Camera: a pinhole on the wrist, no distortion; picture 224 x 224 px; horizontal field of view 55.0 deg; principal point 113.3 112.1 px. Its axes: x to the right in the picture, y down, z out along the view. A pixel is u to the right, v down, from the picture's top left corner.
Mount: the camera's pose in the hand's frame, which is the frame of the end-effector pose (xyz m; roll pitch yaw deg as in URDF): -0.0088 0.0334 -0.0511 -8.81 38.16 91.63
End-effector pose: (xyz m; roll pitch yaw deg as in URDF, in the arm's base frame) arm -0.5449 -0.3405 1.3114 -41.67 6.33 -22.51
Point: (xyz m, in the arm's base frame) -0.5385 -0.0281 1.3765
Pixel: 77 149
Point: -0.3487 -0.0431 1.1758
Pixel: 199 11
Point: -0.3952 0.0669 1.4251
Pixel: 71 86
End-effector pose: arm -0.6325 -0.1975 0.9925 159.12 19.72 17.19
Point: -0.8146 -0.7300 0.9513
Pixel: 135 194
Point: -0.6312 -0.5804 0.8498
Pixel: 105 100
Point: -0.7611 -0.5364 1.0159
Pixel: 145 215
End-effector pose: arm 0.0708 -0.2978 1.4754 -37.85 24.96 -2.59
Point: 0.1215 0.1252 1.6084
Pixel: 74 85
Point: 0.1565 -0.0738 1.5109
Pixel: 54 20
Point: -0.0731 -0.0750 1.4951
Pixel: 152 201
